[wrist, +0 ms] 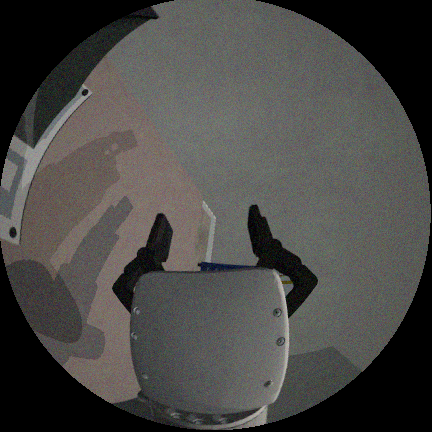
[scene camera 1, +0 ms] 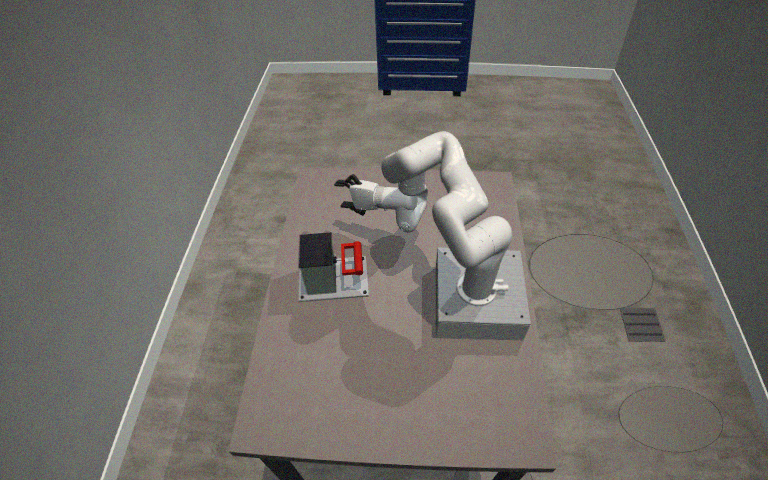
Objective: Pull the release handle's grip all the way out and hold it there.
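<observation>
The release handle's red grip (scene camera 1: 359, 258) is a rectangular frame standing at the right side of a dark box-shaped housing (scene camera 1: 318, 277) (wrist: 65, 65). A short dark rod shows between the housing and the grip. Both are on a light base plate (scene camera 1: 325, 296) (wrist: 31, 170) on the table. The red grip does not show in the wrist view. My gripper (scene camera 1: 340, 194) (wrist: 206, 218) is wide open with nothing between its fingers. It is above the table, apart from the grip, and in the scene view appears farther back than the handle, with its fingers pointing left.
The table (scene camera 1: 396, 435) (wrist: 165, 185) carries the arm's grey mounting block (scene camera 1: 481, 331) to the right of the handle unit. A blue drawer cabinet (scene camera 1: 424, 49) (wrist: 227, 267) stands on the floor against the back wall. Shadows of the arm fall across the table.
</observation>
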